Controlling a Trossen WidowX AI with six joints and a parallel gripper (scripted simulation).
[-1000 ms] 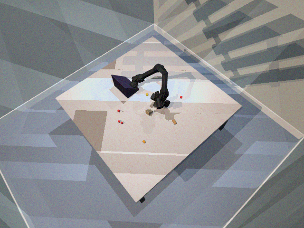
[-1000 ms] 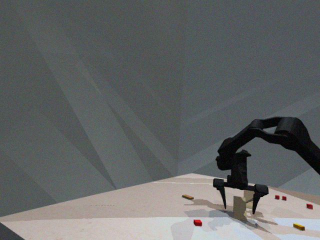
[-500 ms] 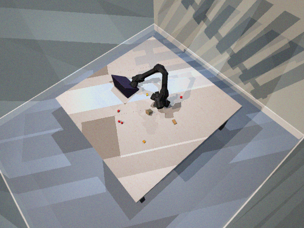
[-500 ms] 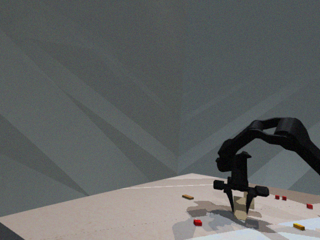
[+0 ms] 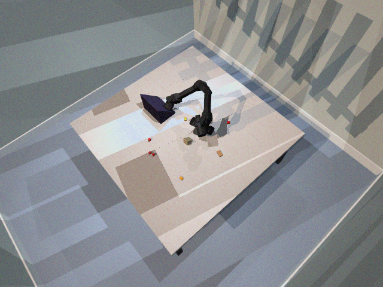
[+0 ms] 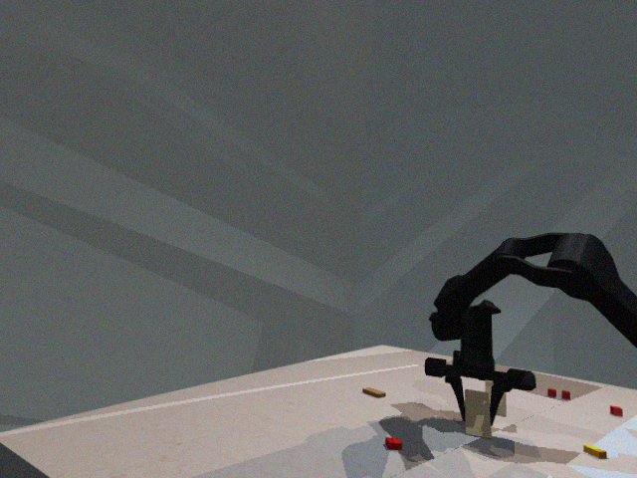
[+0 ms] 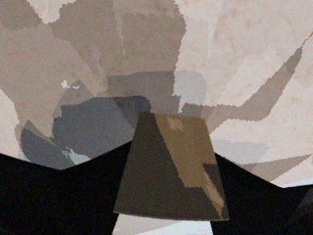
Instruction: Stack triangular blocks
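The red cube is 70 mm ahead of my gripper tip, 190 mm to the left of it and 10 mm below it. From my gripper tip the other things lie so: flat block (230 mm ahead, 40 mm to the right, 10 mm below).
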